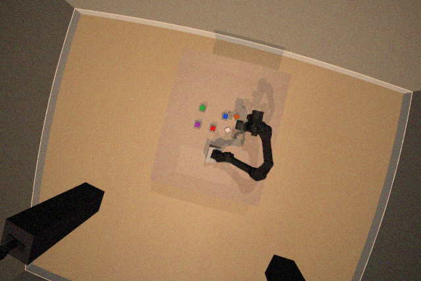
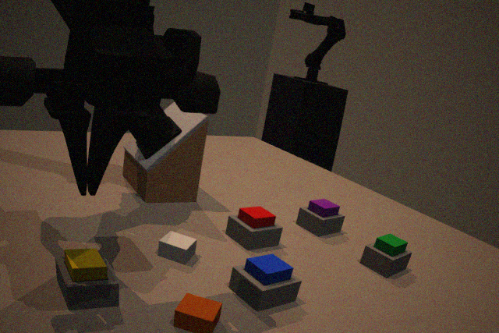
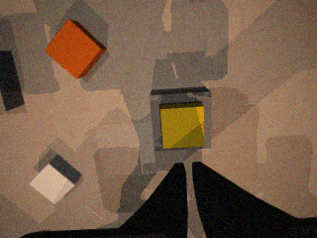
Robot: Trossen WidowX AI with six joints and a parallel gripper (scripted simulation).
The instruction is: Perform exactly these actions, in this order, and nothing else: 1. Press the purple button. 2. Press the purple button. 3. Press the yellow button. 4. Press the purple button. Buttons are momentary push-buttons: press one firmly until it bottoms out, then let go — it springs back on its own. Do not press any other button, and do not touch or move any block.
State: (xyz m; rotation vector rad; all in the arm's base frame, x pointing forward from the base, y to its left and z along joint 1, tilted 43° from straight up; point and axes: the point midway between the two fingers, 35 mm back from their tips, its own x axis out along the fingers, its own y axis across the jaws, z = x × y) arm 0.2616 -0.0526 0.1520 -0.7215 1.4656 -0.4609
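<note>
Right now the purple button is 120 mm behind my gripper tip, 340 mm to the left of it and 70 mm below it. From my gripper tip the other things lie so: white block 70 mm behind, 110 mm to the left, 90 mm below; yellow button 70 mm below; orange block 50 mm ahead, 90 mm to the left, 90 mm below.
</note>
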